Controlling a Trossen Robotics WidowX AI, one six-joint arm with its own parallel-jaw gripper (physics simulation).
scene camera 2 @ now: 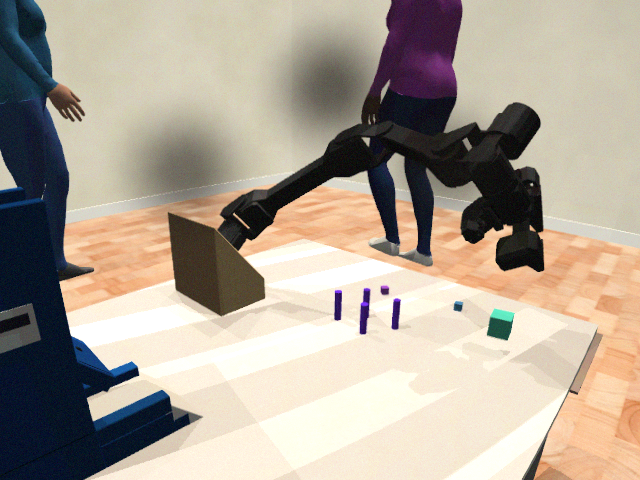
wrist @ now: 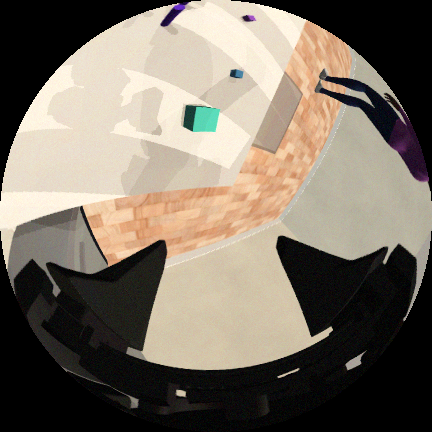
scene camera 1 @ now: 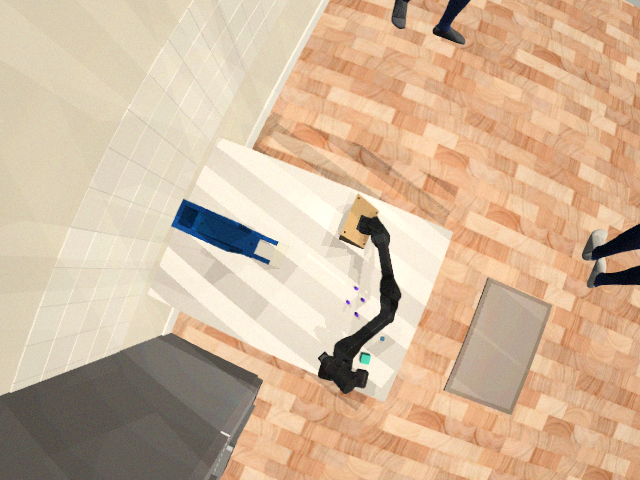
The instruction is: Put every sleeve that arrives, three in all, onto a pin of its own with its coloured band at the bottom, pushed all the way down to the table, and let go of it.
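Several thin purple pins [scene camera 1: 356, 314] [scene camera 2: 396, 313] [wrist: 172, 16] stand upright in a loose group on the pale table [scene camera 1: 289, 299] [scene camera 2: 310, 413] [wrist: 100, 170]. Those in the scene views are bare. No sleeve shows in any view. The blue feeder [scene camera 1: 222, 235] [scene camera 2: 31, 403], with a pale surface between its two end rails, stands at the wall side. My black gripper [scene camera 1: 343, 373] [scene camera 2: 497, 236] [wrist: 222, 244] is open with a wide empty gap between its fingers. It is raised near the table's edge, away from the pins and the feeder.
A teal cube [scene camera 1: 364, 358] [scene camera 2: 500, 324] [wrist: 205, 119] and a small blue cube [scene camera 1: 382, 338] [scene camera 2: 458, 306] [wrist: 237, 73] lie near my gripper's end of the table. A small purple cube [scene camera 2: 384, 289] [wrist: 249, 18] lies behind the pins. A wooden wedge block [scene camera 1: 354, 222] [scene camera 2: 196, 263] stands at my arm's base.
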